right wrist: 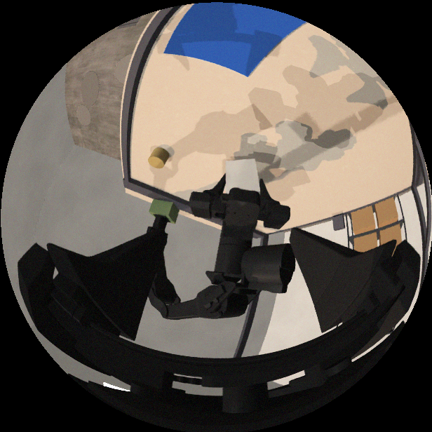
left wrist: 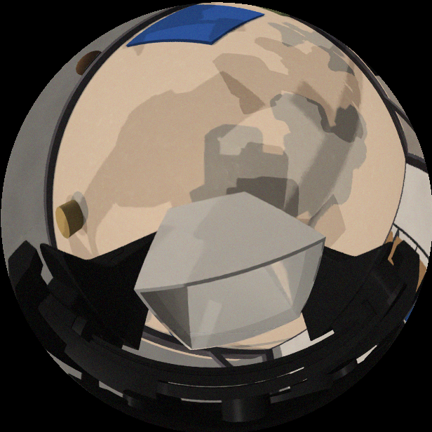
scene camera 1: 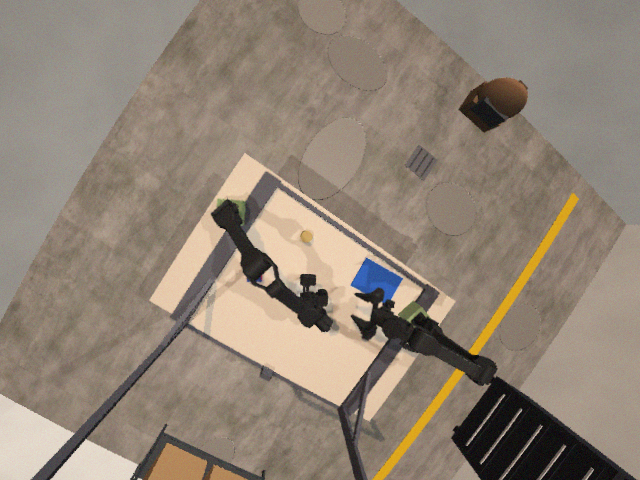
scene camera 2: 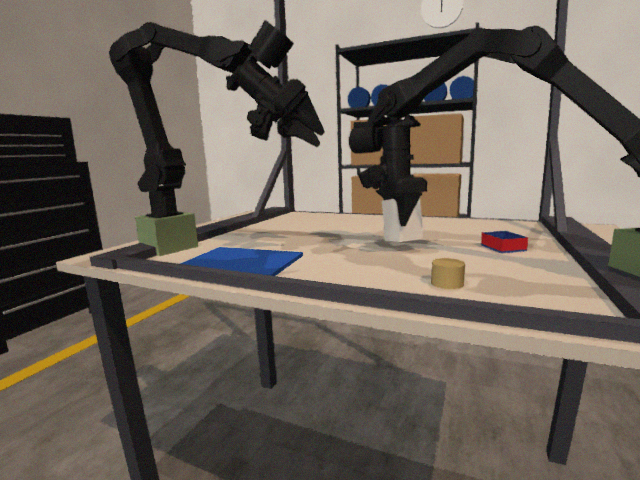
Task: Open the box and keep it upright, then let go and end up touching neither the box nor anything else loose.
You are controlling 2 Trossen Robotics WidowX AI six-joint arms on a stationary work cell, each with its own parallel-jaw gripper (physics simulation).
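Places are measured from the left arm's base along level axes (x right, y up, z back), in centimetres.
Pixels of known places: left gripper, fingertip midpoint: (scene camera 1: 305, 290) (scene camera 2: 397, 223); right gripper, fingertip midpoint: (scene camera 1: 352, 304) (scene camera 2: 321, 140); left arm's base at its link origin: (scene camera 1: 229, 212); right arm's base at its link origin: (scene camera 1: 419, 321) (scene camera 2: 164, 215).
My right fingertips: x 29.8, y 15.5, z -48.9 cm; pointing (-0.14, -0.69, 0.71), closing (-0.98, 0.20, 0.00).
For each thing: its middle in the pictures, then the offset to it from my right fingertips.
- white box at the middle of its body: (scene camera 2: 401, 219) (scene camera 1: 302, 291) dy -17.2, dx +1.0, dz +17.4 cm
- blue flat plate at the middle of its body: (scene camera 2: 241, 260) (scene camera 1: 377, 281) dy -23.2, dx -3.1, dz -17.3 cm
- brass cylinder at the middle of its body: (scene camera 2: 447, 273) (scene camera 1: 306, 236) dy -21.9, dx -21.9, dz +17.3 cm
- blue tray at the middle of its body: (scene camera 2: 503, 241) dy -22.2, dx -4.3, dz +38.6 cm
The white box (scene camera 2: 391, 222) (left wrist: 225, 235) (right wrist: 243, 172) is between the fingers of my left gripper (scene camera 2: 404, 209) (left wrist: 223, 237) (right wrist: 243, 176), which is shut on it and points straight down. The box looks roughly upright, at or just above the table; I cannot tell whether its bottom touches. In the left wrist view its hollow inside shows on the side toward the palm. In scene camera 1 the left arm largely hides the box. My right gripper (scene camera 1: 355, 306) (scene camera 2: 320, 138) is open and empty, raised above the table and apart from the box.
A blue flat plate (scene camera 1: 374, 273) (scene camera 2: 248, 259) (left wrist: 195, 25) (right wrist: 210, 30) lies near the right arm's base. A brass cylinder (scene camera 1: 306, 236) (scene camera 2: 448, 273) (left wrist: 70, 219) (right wrist: 159, 157) and a small red and blue tray (scene camera 2: 504, 242) stand on the left arm's side. Dark rails edge the table.
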